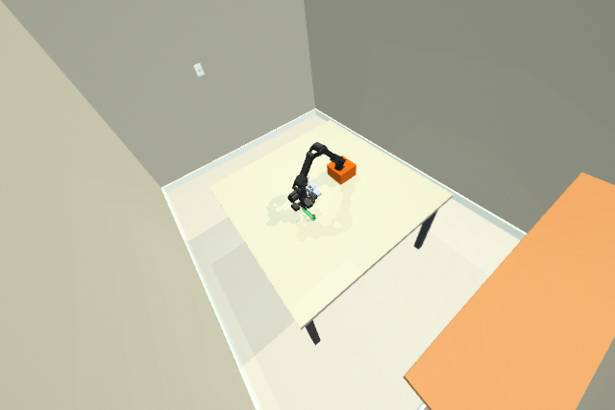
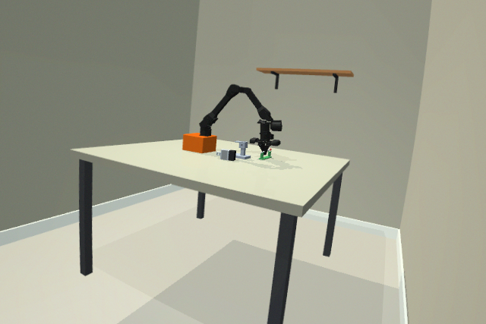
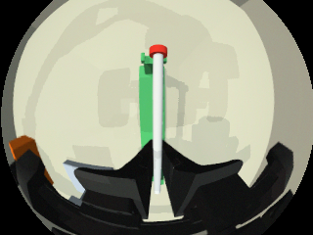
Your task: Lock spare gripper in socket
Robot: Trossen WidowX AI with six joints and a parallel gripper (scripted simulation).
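Now: gripper tip 19 cm past the spare gripper and 19 cm to the left of it. The rest, counted from my gripper tip: grey mount 14 cm behind, 7 cm to the right, 3 cm above.
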